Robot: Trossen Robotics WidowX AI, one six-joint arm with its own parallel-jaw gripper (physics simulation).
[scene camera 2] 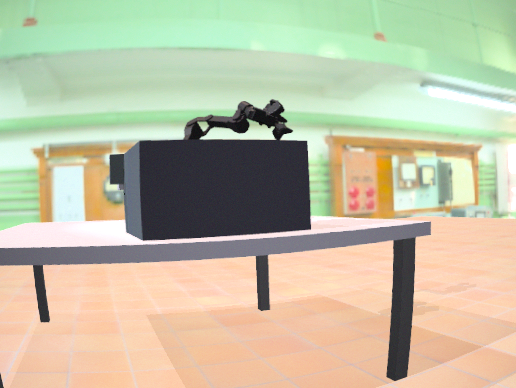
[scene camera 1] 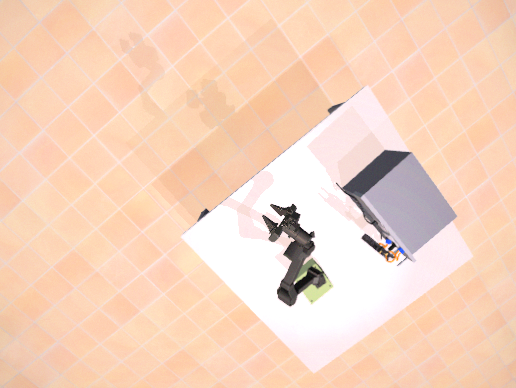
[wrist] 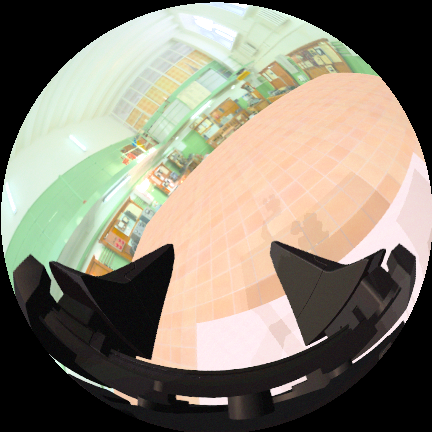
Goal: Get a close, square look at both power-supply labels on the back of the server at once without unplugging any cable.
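Seen in the pictures: gripper, between the fingertips: (scene camera 2: 289, 126) (scene camera 1: 266, 209) (wrist: 223, 249); arm's base, origin of its link: (scene camera 1: 318, 280).
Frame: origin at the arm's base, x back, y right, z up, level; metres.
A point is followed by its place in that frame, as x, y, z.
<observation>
The server (scene camera 1: 410, 200) @(-0.610, -0.108, 0.093) (scene camera 2: 225, 190) @(-0.754, -0.077, -0.029) is a large grey box on the table. In scene camera 1 its cabled face is turned toward the arm's side. Black cables (scene camera 1: 369, 215) @(-0.434, -0.108, -0.029) run along that face, and orange cables (scene camera 1: 391, 257) @(-0.380, 0.113, 0.060) and blue connectors (scene camera 1: 401, 249) @(-0.440, 0.090, 0.086) are at its lower end. The power-supply labels cannot be made out in any view. My gripper (scene camera 1: 267, 210) @(-0.051, -0.573, 0.238) (scene camera 2: 289, 125) @(-0.051, -0.573, 0.238) (wrist: 223, 249) @(-0.051, -0.573, 0.238) is open and empty. It is raised above the table, apart from the server, with its fingers pointing away from it. The server does not show in the wrist view.
A dark elongated block (scene camera 1: 373, 243) @(-0.353, 0.004, 0.027) is beside the orange cables. A green base plate (scene camera 1: 325, 287) @(-0.008, 0.032, 0.038) lies under the arm's base. The white table (scene camera 1: 320, 350) @(0.307, 0.526, -0.138) (scene camera 2: 360, 231) @(-0.851, -0.391, -0.144) ends past the fingertips, with the tiled floor (scene camera 1: 75, 200) (wrist: 240, 200) beyond its edge.
</observation>
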